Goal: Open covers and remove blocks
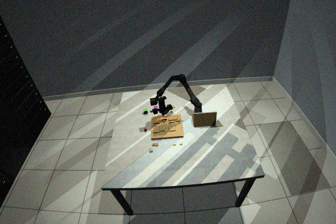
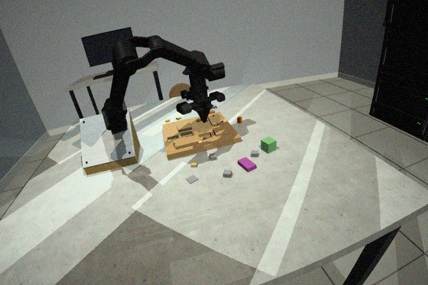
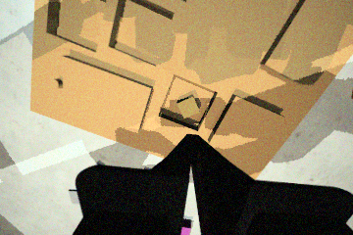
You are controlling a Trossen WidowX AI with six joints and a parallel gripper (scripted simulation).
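Right now my gripper tip is 2 cm past the tan puzzle board, 6 cm to the right of it and 6 cm above it. Also, from my gripper tip: magenta block: 7 cm ahead, 23 cm to the right, 8 cm below; then green cube: 18 cm ahead, 18 cm to the right, 6 cm below; then orange cylinder: 19 cm ahead, 9 cm to the left, 7 cm below.
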